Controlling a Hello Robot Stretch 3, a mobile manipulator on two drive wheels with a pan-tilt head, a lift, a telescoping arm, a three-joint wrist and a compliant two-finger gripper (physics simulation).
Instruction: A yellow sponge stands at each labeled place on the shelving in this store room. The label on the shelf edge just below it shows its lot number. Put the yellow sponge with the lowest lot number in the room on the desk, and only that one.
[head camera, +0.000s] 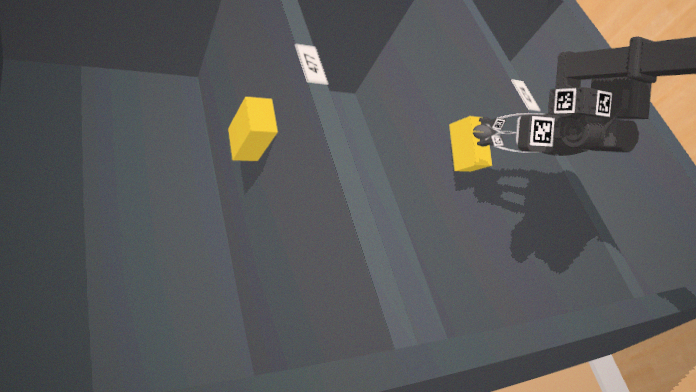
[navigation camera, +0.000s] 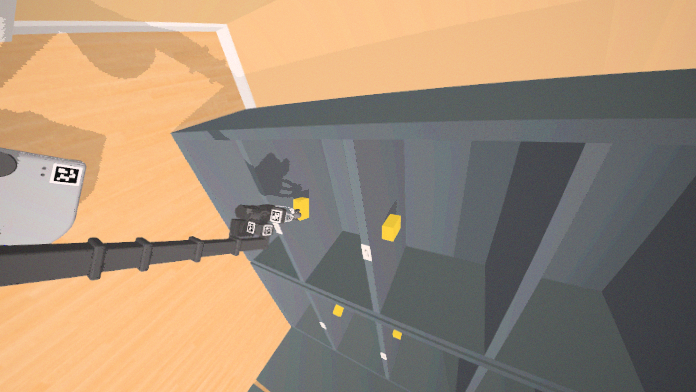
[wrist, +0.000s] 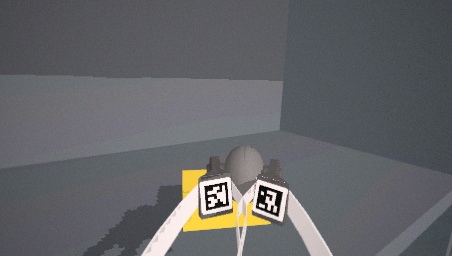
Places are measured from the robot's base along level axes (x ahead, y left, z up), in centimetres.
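Pixels of known places: gripper, fingertip midpoint: (head camera: 476, 131) (navigation camera: 299, 215).
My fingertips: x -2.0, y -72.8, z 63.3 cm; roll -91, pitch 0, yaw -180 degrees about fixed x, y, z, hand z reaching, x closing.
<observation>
Ahead of a thing's pixels: the offset from my fingertips to its top centre. "spot": to the spot under its first point. Level surfaces: height alone.
My gripper (head camera: 484, 132) (navigation camera: 297, 214) (wrist: 244, 164) is shut, its fingertips pressed together with no sponge between them. The tips are at a yellow sponge {dx +2.3, dy -9.3, dz -5.4 cm} (head camera: 461, 150) (navigation camera: 303, 203) (wrist: 220, 223), overlapping it in all three views; contact cannot be told. This sponge stands on a shelf, and the label {spot: dx -7.7, dy +1.1, dz -11.2 cm} (head camera: 525, 95) (navigation camera: 278, 228) on its edge is unreadable here. Another yellow sponge {dx +2.1, dy -12.7, dz +40.3 cm} (head camera: 254, 125) (navigation camera: 391, 228) stands on the neighbouring shelf, above a label (head camera: 311, 64) (navigation camera: 366, 252) reading 477. Two more sponges {dx -70.8, dy -73.0, dz -5.4 cm} (navigation camera: 338, 310) {dx -67.0, dy -72.3, dz +40.3 cm} (navigation camera: 397, 334) show farther off, their labels unreadable. The desk does not show.
The dark shelving (head camera: 500, 357) (navigation camera: 450, 107) has a side panel close beside the two nearer sponges. A divider (navigation camera: 320, 290) separates them from the farther bay. My extended arm (head camera: 670, 56) (navigation camera: 170, 251) reaches in over the shelf edge. The wood floor {dz -63.3 cm} (navigation camera: 150, 320) lies outside the shelving.
</observation>
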